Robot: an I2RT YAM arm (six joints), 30 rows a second.
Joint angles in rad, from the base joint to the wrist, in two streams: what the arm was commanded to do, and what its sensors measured. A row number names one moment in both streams.
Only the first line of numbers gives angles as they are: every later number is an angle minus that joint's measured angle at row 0.
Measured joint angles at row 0: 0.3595, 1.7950, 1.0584, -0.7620, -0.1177, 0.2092
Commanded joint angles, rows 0 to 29: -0.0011, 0.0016, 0.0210, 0.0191, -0.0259, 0.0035; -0.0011, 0.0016, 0.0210, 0.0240, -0.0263, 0.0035; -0.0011, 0.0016, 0.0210, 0.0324, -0.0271, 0.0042; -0.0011, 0.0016, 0.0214, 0.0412, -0.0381, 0.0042; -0.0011, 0.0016, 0.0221, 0.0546, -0.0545, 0.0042; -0.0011, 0.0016, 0.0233, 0.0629, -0.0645, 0.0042; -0.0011, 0.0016, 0.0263, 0.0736, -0.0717, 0.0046; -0.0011, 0.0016, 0.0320, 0.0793, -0.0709, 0.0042; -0.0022, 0.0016, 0.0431, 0.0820, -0.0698, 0.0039; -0.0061, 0.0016, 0.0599, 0.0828, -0.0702, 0.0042; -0.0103, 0.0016, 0.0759, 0.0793, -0.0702, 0.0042; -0.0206, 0.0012, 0.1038, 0.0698, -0.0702, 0.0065; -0.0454, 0.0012, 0.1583, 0.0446, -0.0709, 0.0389; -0.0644, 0.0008, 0.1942, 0.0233, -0.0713, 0.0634; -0.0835, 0.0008, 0.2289, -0.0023, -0.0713, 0.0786; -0.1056, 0.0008, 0.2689, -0.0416, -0.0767, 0.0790; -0.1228, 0.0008, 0.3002, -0.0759, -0.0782, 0.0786; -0.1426, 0.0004, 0.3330, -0.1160, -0.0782, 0.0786; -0.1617, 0.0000, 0.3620, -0.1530, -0.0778, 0.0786; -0.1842, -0.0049, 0.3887, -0.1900, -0.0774, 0.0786; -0.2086, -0.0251, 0.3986, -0.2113, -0.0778, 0.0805; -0.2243, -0.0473, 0.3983, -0.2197, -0.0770, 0.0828; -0.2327, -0.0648, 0.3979, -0.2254, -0.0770, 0.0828; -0.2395, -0.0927, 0.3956, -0.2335, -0.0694, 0.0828; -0.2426, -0.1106, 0.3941, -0.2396, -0.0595, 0.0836; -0.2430, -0.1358, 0.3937, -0.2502, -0.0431, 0.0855; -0.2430, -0.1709, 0.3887, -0.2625, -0.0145, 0.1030; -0.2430, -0.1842, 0.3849, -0.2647, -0.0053, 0.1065; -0.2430, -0.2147, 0.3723, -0.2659, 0.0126, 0.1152; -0.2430, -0.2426, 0.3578, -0.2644, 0.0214, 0.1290
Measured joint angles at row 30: -0.2441, -0.1388, 0.3731, -0.2651, -0.0316, 0.0924
